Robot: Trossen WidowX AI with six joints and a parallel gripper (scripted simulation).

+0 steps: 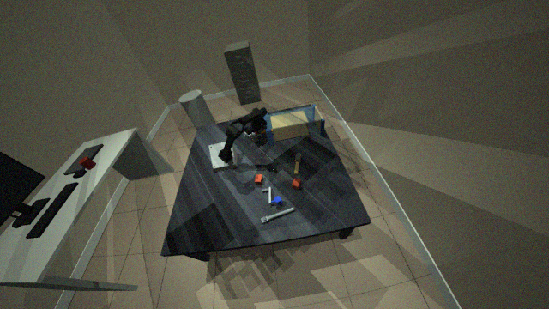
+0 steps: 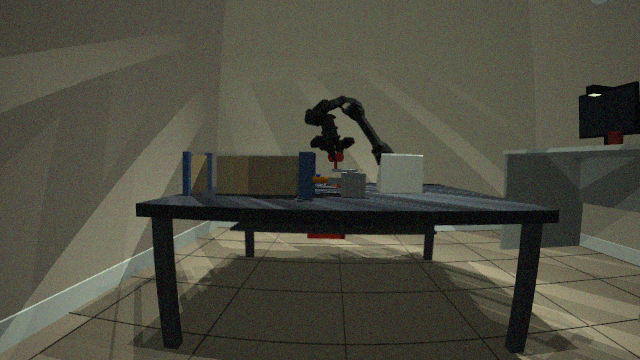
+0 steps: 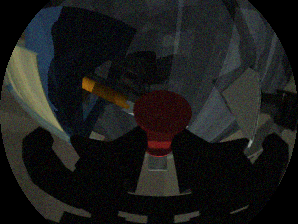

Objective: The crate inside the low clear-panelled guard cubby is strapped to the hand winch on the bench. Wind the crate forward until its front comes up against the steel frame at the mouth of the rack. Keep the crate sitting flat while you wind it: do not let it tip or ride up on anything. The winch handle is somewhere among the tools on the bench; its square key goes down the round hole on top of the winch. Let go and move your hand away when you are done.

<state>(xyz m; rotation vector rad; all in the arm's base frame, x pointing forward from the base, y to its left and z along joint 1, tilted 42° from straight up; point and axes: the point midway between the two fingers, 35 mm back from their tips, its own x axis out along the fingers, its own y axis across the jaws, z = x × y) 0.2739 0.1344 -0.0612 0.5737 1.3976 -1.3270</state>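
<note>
Now: gripper tip 3 cm above the crank arm, 2 cm to the right of it and 1 cm past it. The rest, counted from my gripper tip: grey winch (10 cm below, 6 cm to the left, 6 cm behind); red knob (1 cm to the right, 1 cm ahead); blue frame (11 cm ahead, 5 cm to the left, 3 cm below).
</note>
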